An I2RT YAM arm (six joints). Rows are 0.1 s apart.
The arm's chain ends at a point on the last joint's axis. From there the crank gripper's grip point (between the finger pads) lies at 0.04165 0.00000 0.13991 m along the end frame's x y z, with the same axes.
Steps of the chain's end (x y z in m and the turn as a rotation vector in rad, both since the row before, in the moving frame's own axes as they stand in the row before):
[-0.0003, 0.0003, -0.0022, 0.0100, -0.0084, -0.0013]
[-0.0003, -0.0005, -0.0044, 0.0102, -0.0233, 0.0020]
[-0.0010, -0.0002, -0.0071, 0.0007, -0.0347, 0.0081]
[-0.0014, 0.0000, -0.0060, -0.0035, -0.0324, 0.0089]
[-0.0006, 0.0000, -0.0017, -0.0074, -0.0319, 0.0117]
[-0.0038, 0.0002, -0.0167, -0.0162, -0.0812, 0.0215]
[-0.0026, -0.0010, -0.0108, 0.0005, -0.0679, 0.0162]
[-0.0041, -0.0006, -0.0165, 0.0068, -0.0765, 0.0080]
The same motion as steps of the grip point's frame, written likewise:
[-0.0015, -0.0012, -0.0019, 0.0100, -0.0084, -0.0013]
[-0.0036, -0.0019, -0.0035, 0.0102, -0.0233, 0.0020]
[-0.0059, 0.0000, -0.0057, 0.0007, -0.0347, 0.0081]
[-0.0060, 0.0008, -0.0047, -0.0035, -0.0324, 0.0089]
[-0.0051, 0.0015, -0.0004, -0.0074, -0.0319, 0.0117]
[-0.0153, 0.0033, -0.0138, -0.0162, -0.0812, 0.0215]
[-0.0122, -0.0005, -0.0083, 0.0005, -0.0679, 0.0162]
[-0.0149, -0.0013, -0.0137, 0.0068, -0.0765, 0.0080]

